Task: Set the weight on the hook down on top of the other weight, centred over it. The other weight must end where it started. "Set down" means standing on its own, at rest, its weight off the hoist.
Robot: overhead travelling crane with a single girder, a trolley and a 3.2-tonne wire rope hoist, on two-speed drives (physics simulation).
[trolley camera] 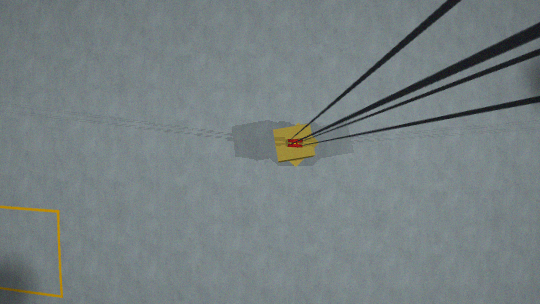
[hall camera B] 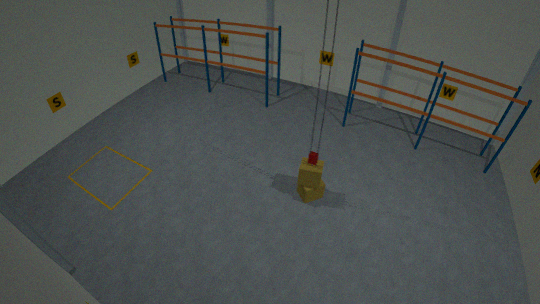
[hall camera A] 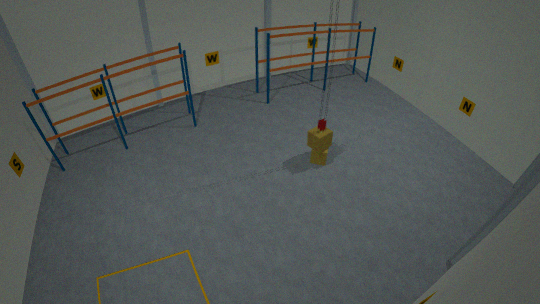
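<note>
The upper yellow weight (hall camera A: pixel 320 140) (hall camera B: pixel 310 175) (trolley camera: pixel 286 153) hangs from or stands under the red hook block, upright and level. The lower yellow weight (hall camera A: pixel 319 158) (hall camera B: pixel 313 193) (trolley camera: pixel 296 163) stands on the floor directly beneath it, turned at an angle to it; its corners stick out past the upper one's edges in the trolley view. The two look roughly centred and touching or nearly so; a thin gap cannot be ruled out. My hook (hall camera A: pixel 322 125) (hall camera B: pixel 313 158) (trolley camera: pixel 295 143) is on the upper weight's top, and the ropes look straight. The lower weight's top is mostly hidden.
Two blue and orange racks (hall camera A: pixel 268 70) (hall camera B: pixel 267 70) stand along the W wall, well away from the weights. A yellow outlined square (hall camera A: pixel 142 264) (hall camera B: pixel 90 193) (trolley camera: pixel 60 255) is marked on the floor, apart from the weights. Shadows lie on both sides of the weights.
</note>
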